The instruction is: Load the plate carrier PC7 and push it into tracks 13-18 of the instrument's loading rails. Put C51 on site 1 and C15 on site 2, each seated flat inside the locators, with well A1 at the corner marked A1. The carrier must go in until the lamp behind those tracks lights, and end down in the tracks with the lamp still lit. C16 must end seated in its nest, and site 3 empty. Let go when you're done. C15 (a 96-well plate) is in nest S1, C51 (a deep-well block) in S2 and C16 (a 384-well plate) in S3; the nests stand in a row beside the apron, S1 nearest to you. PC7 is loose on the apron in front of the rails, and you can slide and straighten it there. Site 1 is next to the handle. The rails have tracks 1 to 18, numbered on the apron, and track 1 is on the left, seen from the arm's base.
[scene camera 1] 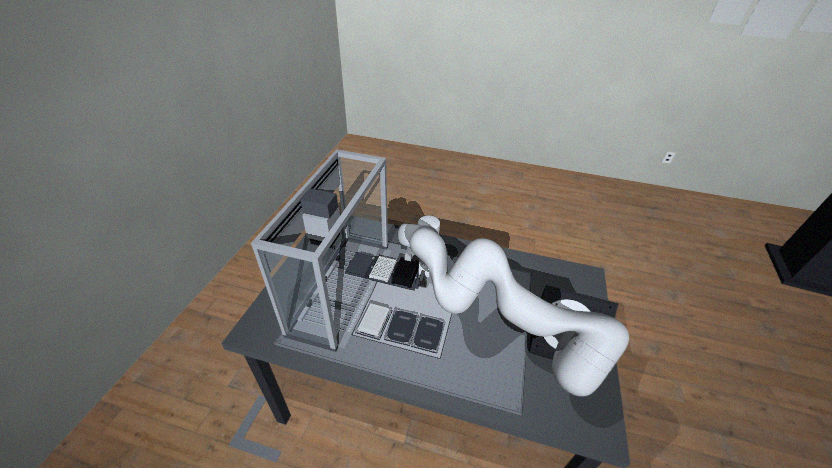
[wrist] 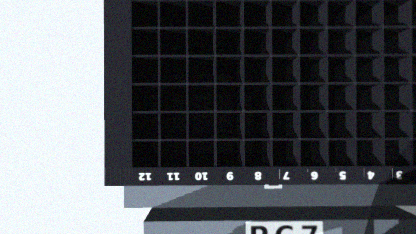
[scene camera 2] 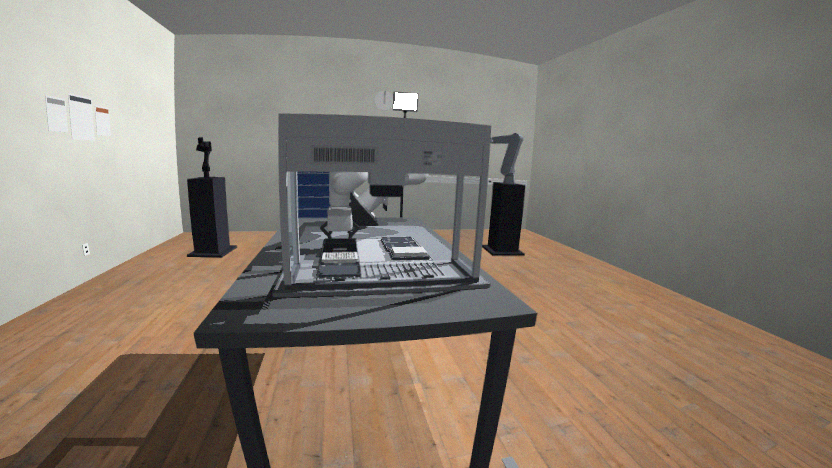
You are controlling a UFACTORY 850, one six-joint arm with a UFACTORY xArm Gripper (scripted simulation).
Scene:
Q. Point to a nest S1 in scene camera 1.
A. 426,332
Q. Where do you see a plate carrier PC7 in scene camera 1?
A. At 362,264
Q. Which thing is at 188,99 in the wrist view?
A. A black deep-well block C51.

